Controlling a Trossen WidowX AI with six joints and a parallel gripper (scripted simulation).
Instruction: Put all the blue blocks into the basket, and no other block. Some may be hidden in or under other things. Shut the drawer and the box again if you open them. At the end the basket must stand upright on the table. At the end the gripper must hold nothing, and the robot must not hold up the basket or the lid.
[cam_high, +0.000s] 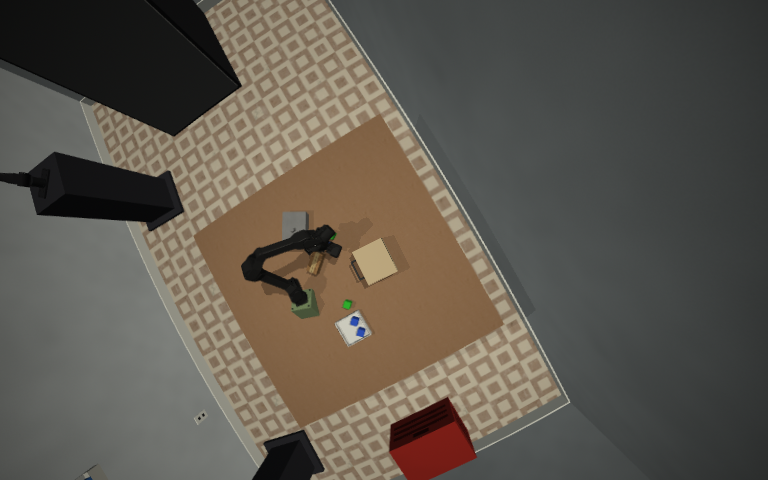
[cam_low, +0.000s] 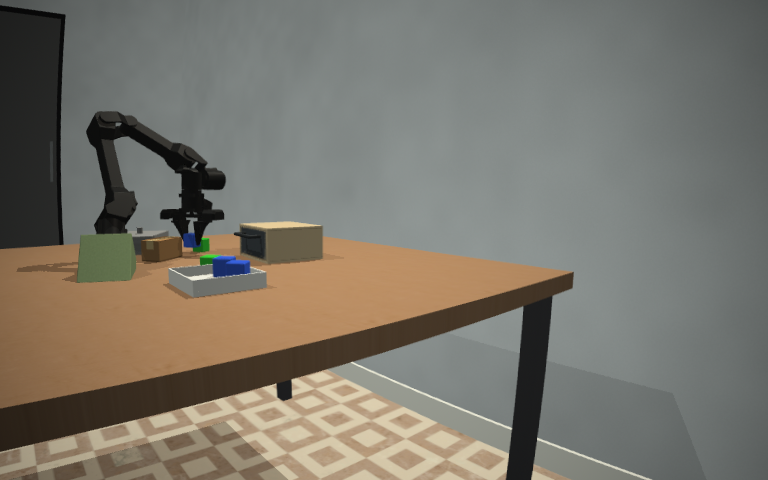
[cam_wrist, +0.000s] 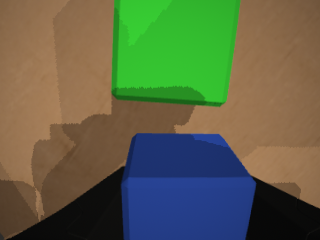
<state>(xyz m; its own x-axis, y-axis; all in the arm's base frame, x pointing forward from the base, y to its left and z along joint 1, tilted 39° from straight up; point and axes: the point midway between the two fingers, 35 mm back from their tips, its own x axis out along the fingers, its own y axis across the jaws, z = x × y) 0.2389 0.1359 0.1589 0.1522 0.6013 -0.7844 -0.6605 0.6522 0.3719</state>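
The white basket is 70 mm behind my hand, 460 mm to the right of it and 50 mm below it. The rest, counted from my hand: brown box 100 mm behind, 60 mm to the right, 20 mm below; grey lidded box 130 mm behind, 140 mm to the left, 10 mm below; tan drawer unit 200 mm ahead, 180 mm to the right, 20 mm below.
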